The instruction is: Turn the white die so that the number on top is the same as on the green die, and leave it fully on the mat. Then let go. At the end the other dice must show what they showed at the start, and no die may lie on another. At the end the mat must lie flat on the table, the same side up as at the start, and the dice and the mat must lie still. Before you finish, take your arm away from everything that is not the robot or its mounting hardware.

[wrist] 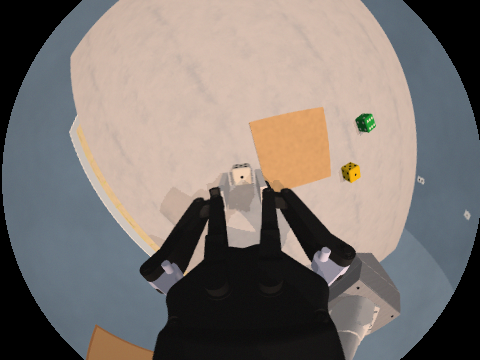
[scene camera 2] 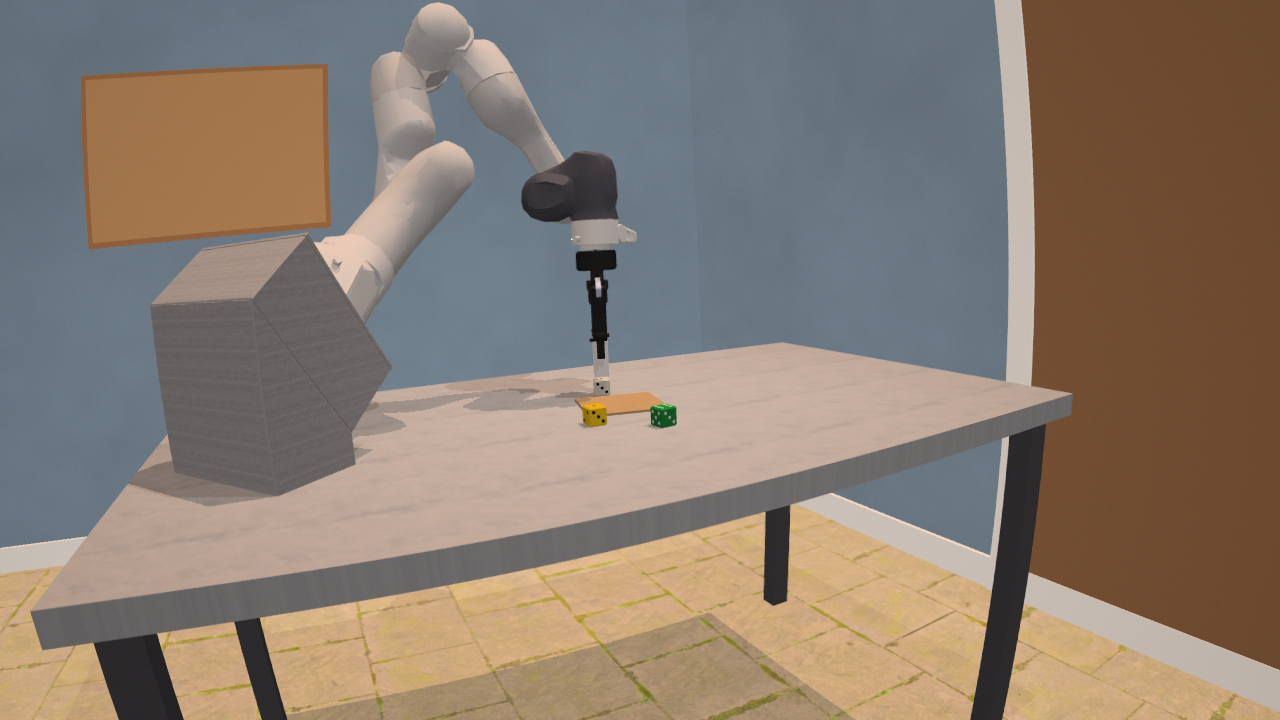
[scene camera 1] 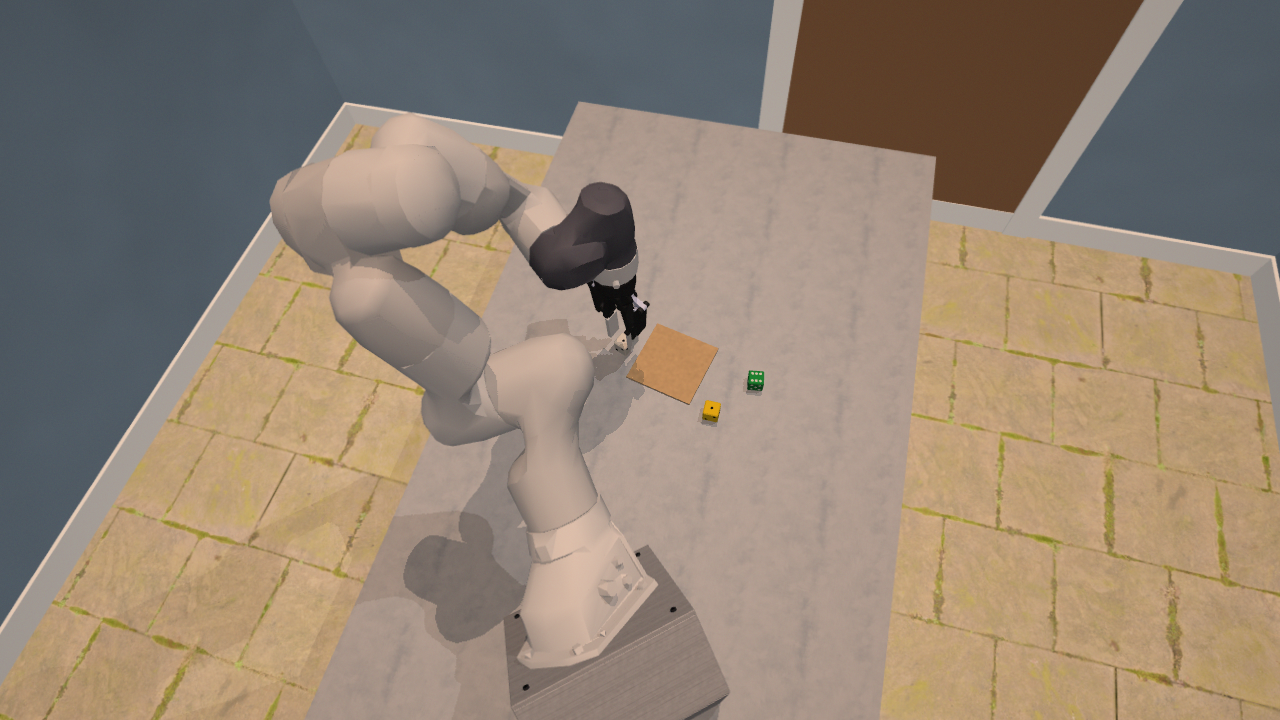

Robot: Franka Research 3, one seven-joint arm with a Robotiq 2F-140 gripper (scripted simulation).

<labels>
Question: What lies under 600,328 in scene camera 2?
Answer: My gripper.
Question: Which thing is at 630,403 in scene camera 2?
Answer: A mat.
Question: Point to a mat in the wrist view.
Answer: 293,149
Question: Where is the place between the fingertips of my gripper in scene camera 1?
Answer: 623,338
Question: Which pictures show the mat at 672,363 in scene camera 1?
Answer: The wrist view, scene camera 2 and scene camera 1: all of them.
</labels>
